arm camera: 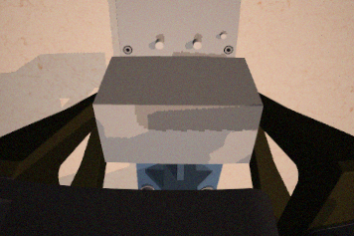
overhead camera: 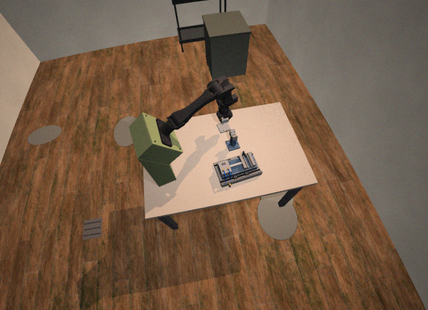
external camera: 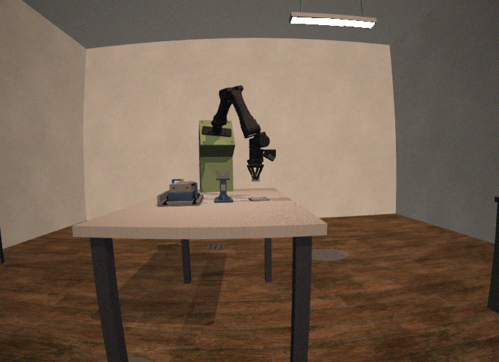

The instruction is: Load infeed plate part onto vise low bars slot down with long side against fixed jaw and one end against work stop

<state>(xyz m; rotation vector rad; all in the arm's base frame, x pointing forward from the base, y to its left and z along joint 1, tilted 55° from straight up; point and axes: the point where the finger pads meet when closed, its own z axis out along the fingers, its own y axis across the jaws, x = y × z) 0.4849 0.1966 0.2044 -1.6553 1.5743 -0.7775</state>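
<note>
My hand is 11 cm above the flat infeed plate and 2 cm to the right of it. From my hand the other things lie so: moving jaw (36 cm to the right, 4 cm below, 4 cm ahead); then part (right at my hand); then dark work stop rod (31 cm to the right, 7 cm ahead, 2 cm below).
</note>
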